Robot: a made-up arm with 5 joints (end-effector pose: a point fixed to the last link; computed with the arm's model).
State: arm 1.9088 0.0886 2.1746 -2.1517 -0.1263
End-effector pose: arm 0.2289 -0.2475 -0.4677 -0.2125 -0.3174 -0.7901
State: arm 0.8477 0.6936 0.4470 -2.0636 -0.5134
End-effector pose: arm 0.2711 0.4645 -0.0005 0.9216 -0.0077 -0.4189
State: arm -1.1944 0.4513 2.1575 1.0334 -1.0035
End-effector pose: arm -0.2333 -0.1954 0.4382 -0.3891 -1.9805 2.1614
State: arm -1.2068 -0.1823 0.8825 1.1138 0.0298
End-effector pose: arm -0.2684 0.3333 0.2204 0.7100 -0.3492 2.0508
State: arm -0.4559 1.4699 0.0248 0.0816 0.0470
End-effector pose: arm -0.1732 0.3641 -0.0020 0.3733 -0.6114 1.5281
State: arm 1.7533 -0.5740 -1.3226 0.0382 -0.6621
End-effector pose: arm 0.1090 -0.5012 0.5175 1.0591 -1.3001 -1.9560
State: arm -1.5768 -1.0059 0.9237 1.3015 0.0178
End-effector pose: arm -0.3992 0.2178 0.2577 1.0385 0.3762 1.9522
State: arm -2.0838 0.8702 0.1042 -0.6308 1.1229
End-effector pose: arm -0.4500 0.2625 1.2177 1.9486 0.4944 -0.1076
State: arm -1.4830 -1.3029 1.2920 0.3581 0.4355
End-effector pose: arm -0.5860 0.3508 0.5993 1.2952 0.8191 0.8458
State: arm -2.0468 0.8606 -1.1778 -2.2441 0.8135
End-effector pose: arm -0.0996 0.8539 0.3593 -0.3550 1.4219 -1.6920
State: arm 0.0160 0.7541 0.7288 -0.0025 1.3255
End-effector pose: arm 0.0355 0.6446 -0.2828 0.8054 -1.3486 1.3433
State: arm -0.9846 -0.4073 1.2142 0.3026 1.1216
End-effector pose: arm -0.5634 0.6802 0.3475 1.5519 -0.5066 0.8705
